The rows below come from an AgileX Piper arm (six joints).
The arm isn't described. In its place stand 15 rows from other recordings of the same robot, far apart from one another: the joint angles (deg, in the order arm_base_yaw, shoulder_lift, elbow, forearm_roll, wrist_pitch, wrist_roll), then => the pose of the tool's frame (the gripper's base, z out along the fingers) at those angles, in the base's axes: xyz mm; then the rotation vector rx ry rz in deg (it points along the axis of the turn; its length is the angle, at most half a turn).
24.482, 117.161, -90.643, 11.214, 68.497, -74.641 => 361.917, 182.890, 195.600, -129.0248, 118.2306, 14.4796
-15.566, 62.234, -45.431, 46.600, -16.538, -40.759 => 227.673, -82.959, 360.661, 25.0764, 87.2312, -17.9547
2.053, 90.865, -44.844, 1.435, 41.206, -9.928 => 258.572, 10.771, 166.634, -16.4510, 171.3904, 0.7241
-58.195, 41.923, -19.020, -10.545, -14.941, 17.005 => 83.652, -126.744, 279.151, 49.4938, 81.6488, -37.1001
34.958, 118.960, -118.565, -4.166, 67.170, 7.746 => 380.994, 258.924, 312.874, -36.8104, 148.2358, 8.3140
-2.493, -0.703, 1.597, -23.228, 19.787, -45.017 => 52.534, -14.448, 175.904, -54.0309, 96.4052, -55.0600
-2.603, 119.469, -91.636, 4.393, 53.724, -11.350 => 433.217, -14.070, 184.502, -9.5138, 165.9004, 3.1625
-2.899, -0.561, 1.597, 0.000, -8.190, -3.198 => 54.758, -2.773, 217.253, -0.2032, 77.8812, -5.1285
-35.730, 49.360, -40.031, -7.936, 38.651, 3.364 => 128.289, -101.954, 303.920, 40.6110, 128.6156, -24.9996
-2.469, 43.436, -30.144, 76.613, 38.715, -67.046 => 143.399, 49.237, 307.496, -17.6399, 106.3394, 37.8223
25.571, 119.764, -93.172, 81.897, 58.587, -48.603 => 377.270, 265.758, 249.493, -35.6892, 125.7192, 90.9360
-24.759, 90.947, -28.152, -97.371, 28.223, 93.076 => 202.703, -140.485, 139.355, 36.2275, 141.2322, -47.2424
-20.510, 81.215, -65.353, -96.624, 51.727, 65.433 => 258.312, -172.397, 379.777, 30.8348, 98.9700, -82.0537
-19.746, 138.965, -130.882, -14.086, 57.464, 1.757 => 497.051, -198.258, 210.786, 22.4069, 149.6804, -24.3803
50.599, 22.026, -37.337, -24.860, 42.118, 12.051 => 59.656, 32.202, 343.842, -42.3004, 100.1221, 14.2218
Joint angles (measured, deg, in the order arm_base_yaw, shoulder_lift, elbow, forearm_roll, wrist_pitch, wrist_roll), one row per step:
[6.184 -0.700 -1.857 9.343 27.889 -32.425]
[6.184 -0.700 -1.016 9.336 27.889 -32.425]
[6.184 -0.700 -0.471 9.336 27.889 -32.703]
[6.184 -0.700 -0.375 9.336 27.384 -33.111]
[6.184 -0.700 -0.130 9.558 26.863 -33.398]
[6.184 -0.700 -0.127 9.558 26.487 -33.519]
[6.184 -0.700 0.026 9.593 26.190 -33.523]
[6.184 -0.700 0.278 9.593 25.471 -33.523]
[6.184 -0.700 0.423 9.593 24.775 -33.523]
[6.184 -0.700 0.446 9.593 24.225 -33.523]
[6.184 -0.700 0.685 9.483 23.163 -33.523]
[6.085 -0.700 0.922 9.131 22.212 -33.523]
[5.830 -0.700 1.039 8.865 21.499 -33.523]
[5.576 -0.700 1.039 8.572 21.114 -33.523]
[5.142 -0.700 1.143 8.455 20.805 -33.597]
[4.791 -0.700 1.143 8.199 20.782 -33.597]
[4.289 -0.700 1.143 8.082 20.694 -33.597]
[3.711 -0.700 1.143 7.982 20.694 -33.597]
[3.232 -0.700 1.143 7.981 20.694 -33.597]
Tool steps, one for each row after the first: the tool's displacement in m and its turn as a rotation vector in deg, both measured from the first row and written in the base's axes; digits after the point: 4 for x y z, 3 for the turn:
[0.0003 0.0000 -0.0049 -0.097 0.835 -0.001]
[0.0005 0.0000 -0.0080 -0.412 1.328 0.097]
[0.0008 0.0000 -0.0078 -0.735 0.858 0.157]
[0.0012 0.0000 -0.0085 -0.742 0.565 0.195]
[0.0014 0.0000 -0.0079 -0.808 0.179 0.173]
[0.0016 0.0000 -0.0084 -0.757 0.044 0.128]
[0.0021 -0.0002 -0.0088 -0.697 -0.409 0.005]
[0.0025 -0.0003 -0.0086 -0.628 -0.945 -0.114]
[0.0028 -0.0004 -0.0079 -0.564 -1.460 -0.208]
[0.0035 -0.0006 -0.0077 -0.571 -2.272 -0.397]
[0.0040 -0.0011 -0.0077 -0.835 -3.005 -0.678]
[0.0045 -0.0016 -0.0074 -1.035 -3.614 -1.065]
[0.0047 -0.0021 -0.0068 -1.290 -4.021 -1.397]
[0.0050 -0.0026 -0.0070 -1.467 -4.239 -1.862]
[0.0051 -0.0031 -0.0070 -1.732 -4.284 -2.228]
[0.0052 -0.0036 -0.0068 -1.858 -4.374 -2.749]
[0.0053 -0.0042 -0.0069 -1.980 -4.374 -3.331]
[0.0054 -0.0046 -0.0069 -1.999 -4.366 -3.809]

